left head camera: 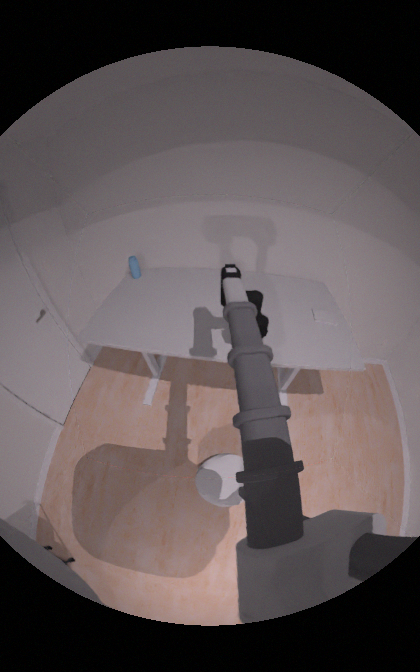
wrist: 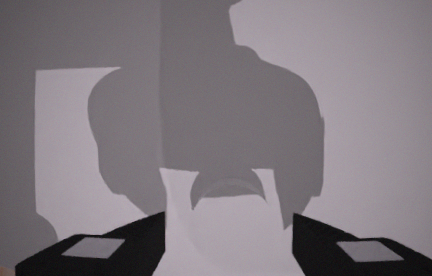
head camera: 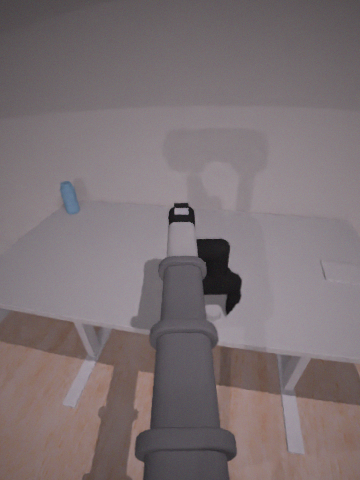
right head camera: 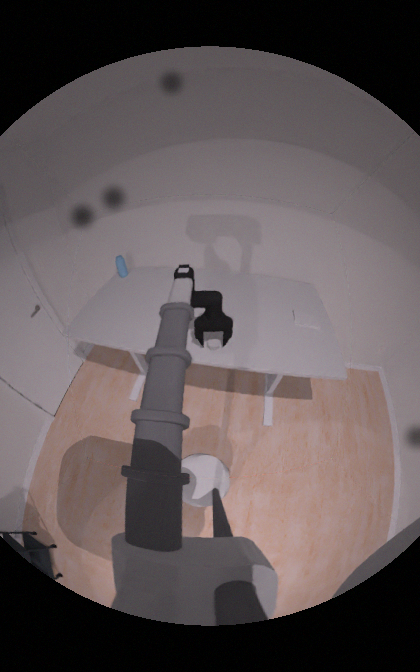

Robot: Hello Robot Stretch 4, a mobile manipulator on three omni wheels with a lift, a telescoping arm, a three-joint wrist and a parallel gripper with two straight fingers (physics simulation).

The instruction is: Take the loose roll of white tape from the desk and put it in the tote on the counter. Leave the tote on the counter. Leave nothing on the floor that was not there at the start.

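Frame: origin at the robot's base, x right, y down, z ahead, level; centimetres.
Where they show: gripper, fingertip midpoint: [wrist: 228, 232] [head camera: 212, 312].
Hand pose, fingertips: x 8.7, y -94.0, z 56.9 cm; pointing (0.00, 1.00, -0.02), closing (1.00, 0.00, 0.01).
Each offset is from my fingertips to the top centre of the thing. Level surfaces: height alone.
The white tape roll {dy -0.6, dx +0.2, dz +0.7 cm} [head camera: 214, 312] [right head camera: 214, 344] [wrist: 227, 235] is on the desk {dy +1.8 cm} [head camera: 115, 240] [left head camera: 160, 310] [right head camera: 280, 340], near its front edge. It is pale against the pale top, and its outline is faint in the wrist view. My gripper [right head camera: 214, 339] [wrist: 228, 232] is open and points down over the roll. In the wrist view the roll shows between the two black fingers, with a gap on each side. How far the fingertips are above the desk top is hard to tell. In the head camera view the arm hides part of the gripper. The tote and the counter do not show.
A blue bottle {dy -14.7, dx -66.4, dz +68.5 cm} [head camera: 70, 198] [left head camera: 134, 267] [right head camera: 121, 266] stands at the desk's back left. A flat white object {dy +0.8, dx +50.5, dz +17.0 cm} [head camera: 341, 272] [left head camera: 326, 317] [right head camera: 306, 319] lies at the right. A wall is behind the desk. A round white shape [left head camera: 212, 482] [right head camera: 206, 477] shows low down beside the arm.
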